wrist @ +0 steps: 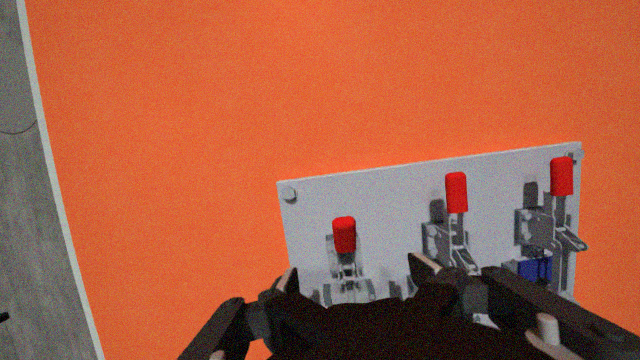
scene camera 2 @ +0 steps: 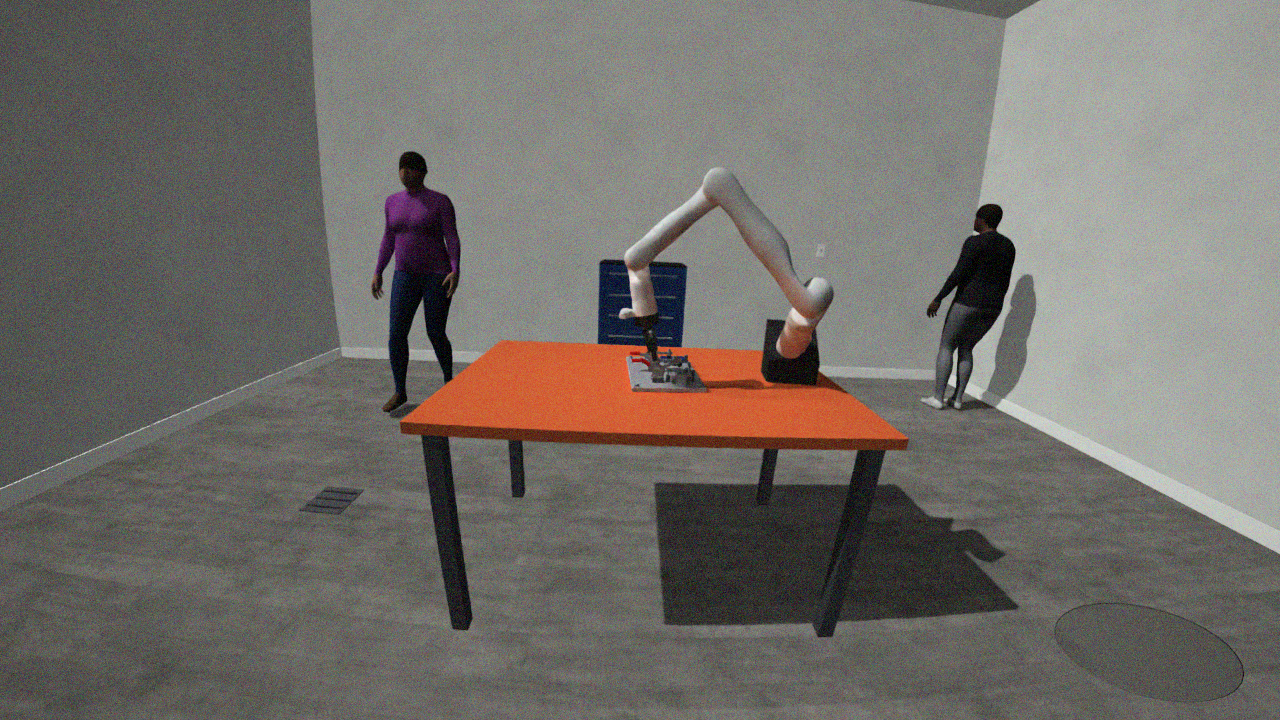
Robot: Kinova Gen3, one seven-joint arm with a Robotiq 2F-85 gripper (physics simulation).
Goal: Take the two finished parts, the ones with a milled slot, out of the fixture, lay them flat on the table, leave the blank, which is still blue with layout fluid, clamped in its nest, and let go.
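Frame: origin at the arm's base, x back, y left, z down, level; metres.
Seen in the pictures: gripper, between the fingertips: (wrist: 353,273) (scene camera 2: 653,358); arm's base, origin of its link: (scene camera 2: 789,347).
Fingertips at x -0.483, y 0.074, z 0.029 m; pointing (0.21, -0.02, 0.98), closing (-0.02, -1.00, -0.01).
Pixels of each thing's top centre, then the offset from my fingertips to it. "*": a spot on its surface instead. Level surfaces: height alone.
- grey fixture plate, a spot on its surface: (wrist: 320,200) * dx -0.042, dy +0.021, dz +0.076 m
- orange table, height of its surface: dz +0.091 m
- blue blank, centre of its top: (wrist: 540,295) dx +0.099, dy -0.218, dz +0.060 m
The grey fixture plate (scene camera 2: 640,387) (wrist: 320,200) lies on the orange table (scene camera 2: 528,402) (wrist: 200,125). It carries three toggle clamps with red handles: left (wrist: 344,235), middle (wrist: 456,192) and right (wrist: 561,176) in the wrist view. The blue blank (wrist: 535,269) sits by the right clamp, partly covered by clamp parts and my finger linkage. My gripper (scene camera 2: 654,358) (wrist: 353,273) is open and empty, over the fixture, its fingertips on either side of the left clamp in the wrist view. The slotted parts cannot be made out; my gripper hides much of the nest area.
Bolt heads (wrist: 289,194) stand at the plate corners. The table edge (wrist: 52,165) runs down the left of the wrist view. My arm's black base block (scene camera 2: 790,358) stands at the table's right. A blue drawer cabinet (scene camera 2: 669,304) and two people stand beyond the table.
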